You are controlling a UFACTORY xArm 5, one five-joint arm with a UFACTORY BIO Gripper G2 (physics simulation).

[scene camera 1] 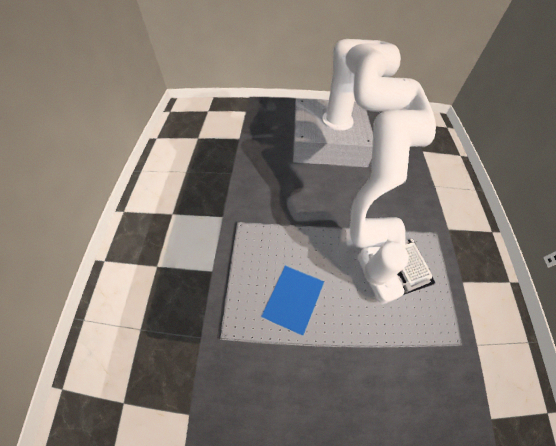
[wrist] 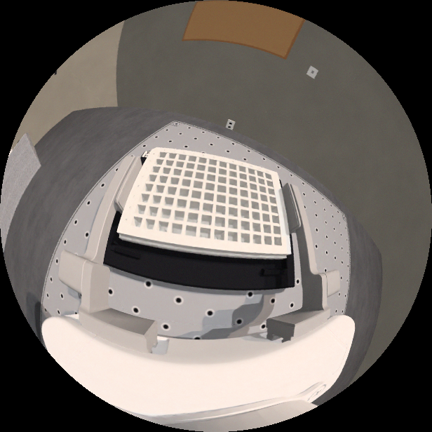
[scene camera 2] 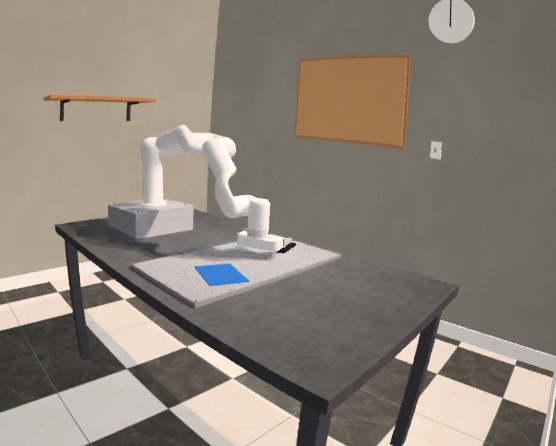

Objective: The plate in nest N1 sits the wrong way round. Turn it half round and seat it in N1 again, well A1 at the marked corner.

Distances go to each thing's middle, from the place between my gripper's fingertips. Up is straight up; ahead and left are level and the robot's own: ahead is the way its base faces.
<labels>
My hand is 10 mm short of the white well plate (scene camera 1: 416,270), 20 mm to the left of it and 10 mm above it. Also, from my hand: black nest N1 (wrist: 171,266): 10 mm ahead, 20 mm to the right, 20 mm below; then flat blue rectangle (scene camera 1: 292,302): 190 mm ahead, 360 mm to the right, 30 mm below.
</labels>
